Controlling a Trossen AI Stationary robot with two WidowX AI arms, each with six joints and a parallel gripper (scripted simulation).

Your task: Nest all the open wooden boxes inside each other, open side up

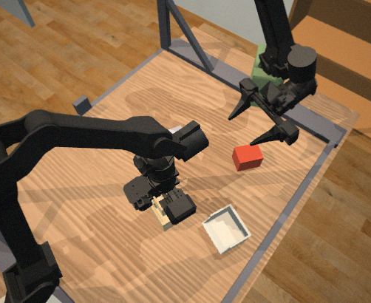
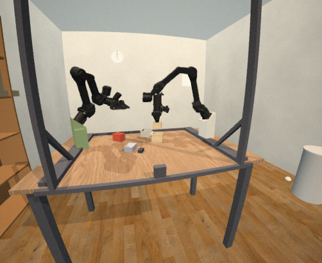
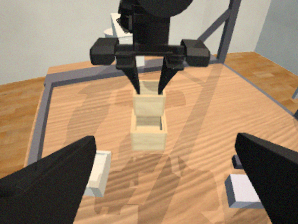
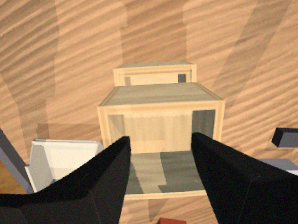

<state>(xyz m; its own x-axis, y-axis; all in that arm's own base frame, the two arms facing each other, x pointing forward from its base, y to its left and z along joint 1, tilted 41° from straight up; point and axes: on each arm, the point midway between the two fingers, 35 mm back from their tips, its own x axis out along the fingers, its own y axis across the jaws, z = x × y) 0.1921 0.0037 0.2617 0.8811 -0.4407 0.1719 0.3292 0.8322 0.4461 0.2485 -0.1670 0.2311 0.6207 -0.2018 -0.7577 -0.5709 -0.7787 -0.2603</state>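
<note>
My right gripper is now 50 mm above the small tan wooden box. Also, from my right hand: white box (150 mm ahead, 140 mm below, 60 mm to the left); small dark block (180 mm behind, 160 mm below, 140 mm to the left); medium tan wooden box (150 mm below).
</note>
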